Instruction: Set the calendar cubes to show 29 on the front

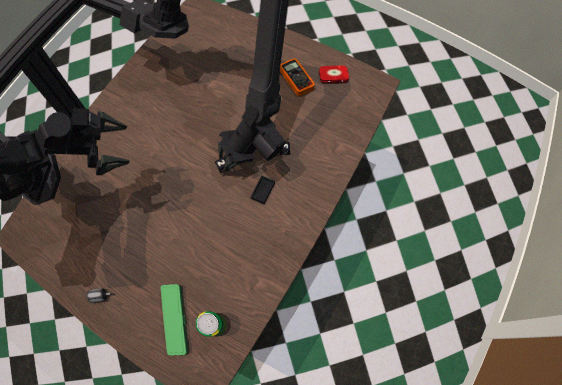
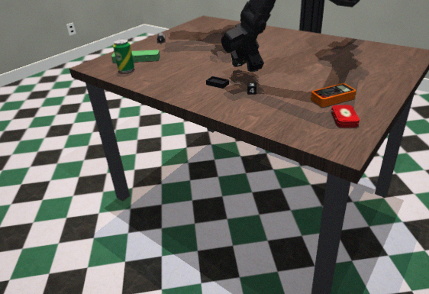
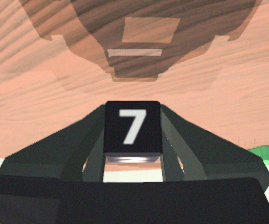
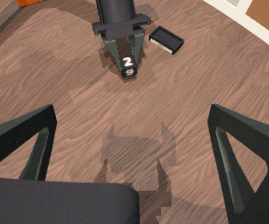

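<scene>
Right now my left hand is 14 cm to the right of the black cube, 12 cm short of it and 2 cm above it. From my left hand the other things lie so: black calendar tray (13 cm ahead, 3 cm below); green case (45 cm to the right, 12 cm ahead, 2 cm below); red box (45 cm to the left, 13 cm ahead, 2 cm below).
</scene>
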